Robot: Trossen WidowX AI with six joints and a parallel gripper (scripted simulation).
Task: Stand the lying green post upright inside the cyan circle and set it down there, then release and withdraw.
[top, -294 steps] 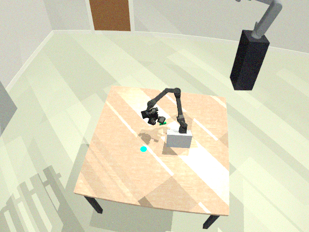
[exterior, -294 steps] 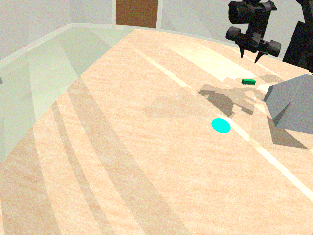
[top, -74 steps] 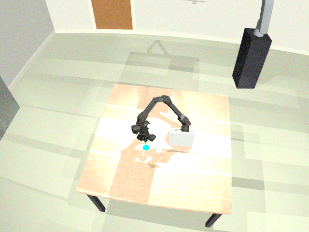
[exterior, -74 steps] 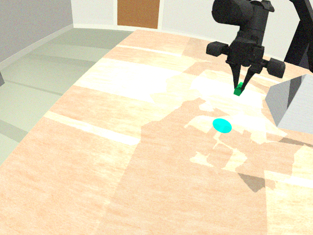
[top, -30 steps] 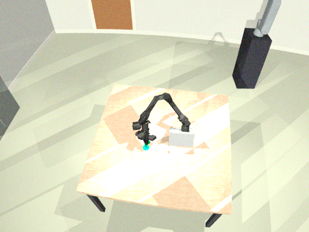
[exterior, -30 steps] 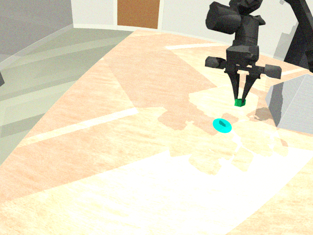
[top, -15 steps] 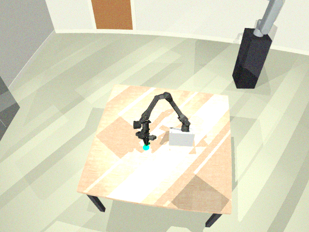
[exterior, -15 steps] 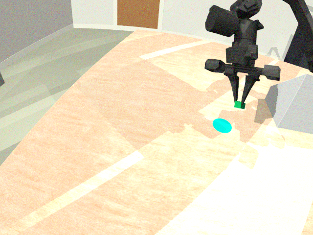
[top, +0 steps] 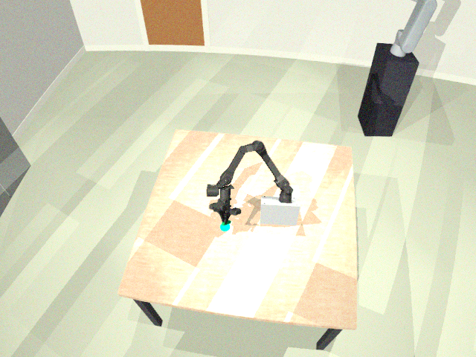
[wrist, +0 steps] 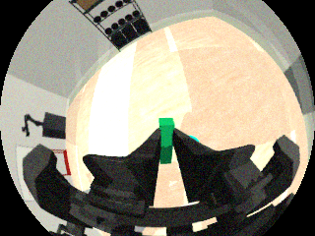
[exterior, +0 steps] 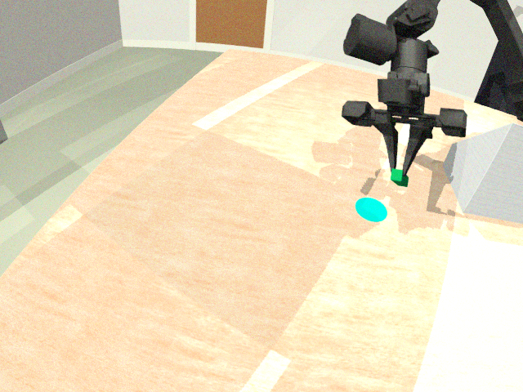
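Right now the cyan circle is 11 cm below my gripper tip and 4 cm to the right of it. From my gripper tip the other things lie so: green post (1 cm to the right, 1 cm below, 1 cm behind).
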